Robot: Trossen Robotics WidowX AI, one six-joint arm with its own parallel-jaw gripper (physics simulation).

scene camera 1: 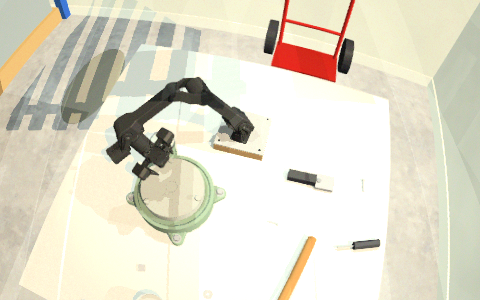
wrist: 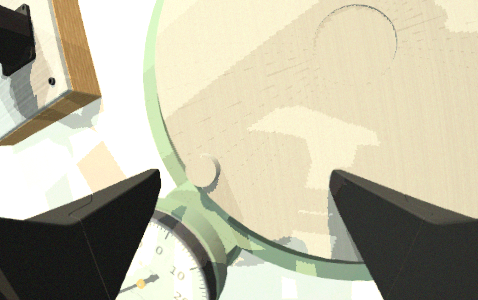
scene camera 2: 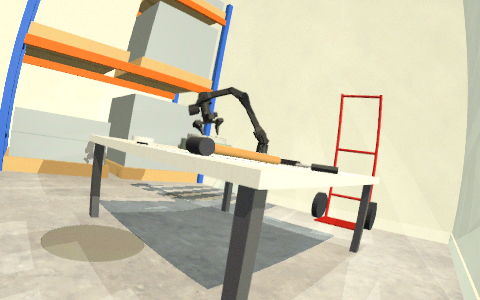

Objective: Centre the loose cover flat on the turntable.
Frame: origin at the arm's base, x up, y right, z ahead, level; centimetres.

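Seen in the pictures: gripper, fingertip midpoint: [scene camera 1: 165,164] [wrist: 246,177] [scene camera 2: 211,135]; arm's base at its link origin: [scene camera 1: 240,135] [wrist: 17,41].
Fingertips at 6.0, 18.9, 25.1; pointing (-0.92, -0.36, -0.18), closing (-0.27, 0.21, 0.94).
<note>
Pixels of each thing's middle, then the offset from my fingertips to it, as dx, dy, dz. "spot": a spot on its surface instead.
- loose cover at the middle of its body: [wrist: 347,54] [scene camera 1: 172,188] [scene camera 2: 206,139] -2.7, -5.4, +6.5
- dial gauge at a spot on its surface: [wrist: 165,265] spot: +0.2, +4.2, -5.7
- scraper at the middle of its body: [scene camera 1: 311,179] [scene camera 2: 295,163] -8.6, -49.9, -18.4
- screwdriver at the middle of its body: [scene camera 1: 358,245] [scene camera 2: 316,167] -8.6, -75.0, +1.3
- mallet at the middle of its body: [scene camera 1: 288,287] [scene camera 2: 239,153] -7.6, -54.5, +24.3
The loose cover [scene camera 1: 175,187] [wrist: 280,90], a pale beige disc with small round studs, lies inside the raised rim of the green turntable [scene camera 1: 210,192] [wrist: 151,75]. It looks flat. A thin dark gap shows along part of its edge in the wrist view; whether it is exactly centred I cannot tell. My gripper [scene camera 1: 165,161] [scene camera 2: 209,133] [wrist: 246,177] is open and empty, above the edge of the cover near the dial gauge. In the wrist view one fingertip is over the cover and the other is outside the rim. In scene camera 2 the cover is hard to make out.
A dial gauge [wrist: 165,265] sits against the turntable's outside. My arm's base plate [scene camera 1: 255,145] [wrist: 80,65] is nearby. A scraper [scene camera 1: 302,177], a screwdriver [scene camera 1: 366,244] [scene camera 2: 325,168] and a mallet [scene camera 1: 300,265] [scene camera 2: 200,146] lie on the table. A red hand truck [scene camera 1: 305,62] stands beyond.
</note>
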